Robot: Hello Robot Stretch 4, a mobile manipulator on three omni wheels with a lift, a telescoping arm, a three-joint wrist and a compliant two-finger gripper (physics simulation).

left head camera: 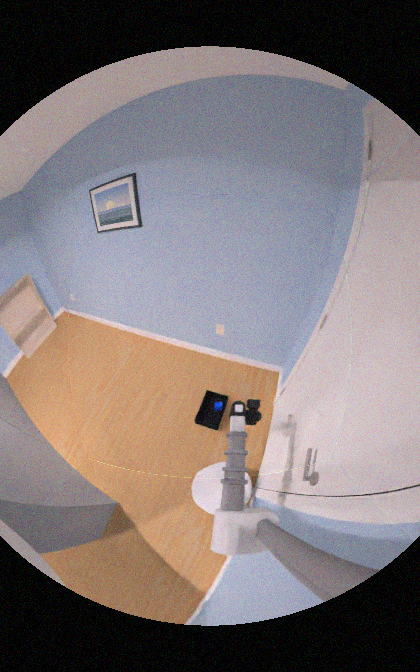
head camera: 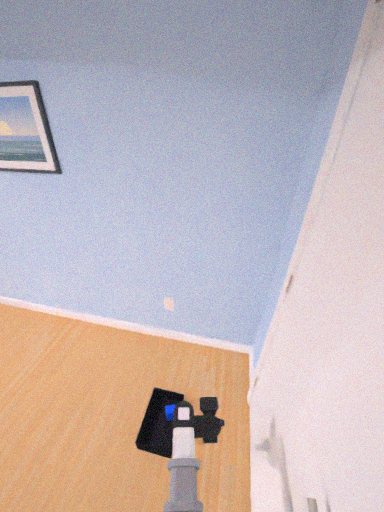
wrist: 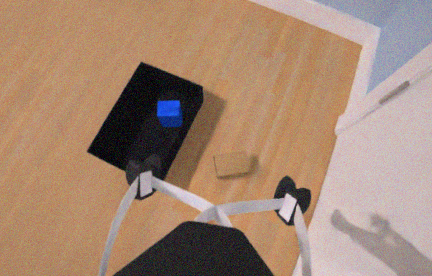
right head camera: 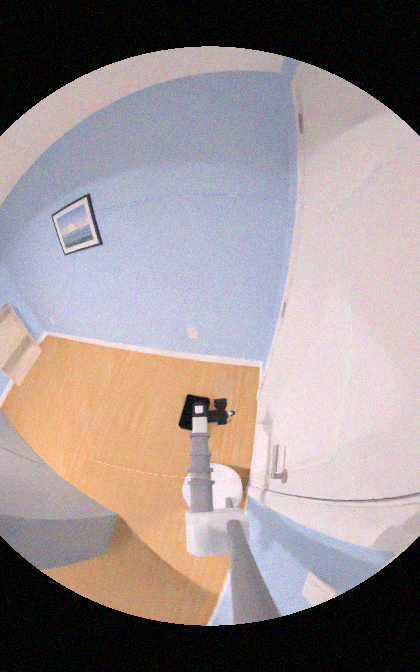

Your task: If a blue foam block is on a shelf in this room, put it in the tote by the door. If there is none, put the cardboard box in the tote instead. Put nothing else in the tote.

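Places are measured from the robot's base along level axes (x ahead, y left, z up), in millimetres.
Where they show: gripper, fingertip midpoint: (wrist: 218,180).
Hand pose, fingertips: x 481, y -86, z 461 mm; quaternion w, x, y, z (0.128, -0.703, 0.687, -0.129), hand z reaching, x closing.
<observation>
Each offset is from my fingertips to the top centre of the thing.
A black open tote {dx +179, dy +219, dz -389 mm} (head camera: 150,430) (left head camera: 204,416) (right head camera: 186,419) (wrist: 120,117) stands on the floor near the door. A blue foam block {dx +221, dy +167, dz -396 mm} (head camera: 170,412) (left head camera: 218,406) (wrist: 169,113) lies inside the tote, towards one end; it does not show in the right head view. A small tan, cardboard-coloured block {dx +112, dy -32, dz -439 mm} (wrist: 233,164) lies on the floor beside the tote, on the door side. My gripper (wrist: 218,180) is open and points down, with no thing between its fingertips. In the wrist view its left fingertip overlaps the tote's near edge and its right one is over floor by the door.
A white door (head camera: 320,360) (left head camera: 380,310) (right head camera: 345,310) (wrist: 395,145) is close on the right. The blue wall (head camera: 165,225) is behind the tote. A pale wooden unit (left head camera: 27,312) (right head camera: 15,345) stands at the far left. A grey surface (left head camera: 45,450) (right head camera: 45,480) fills the near left.
</observation>
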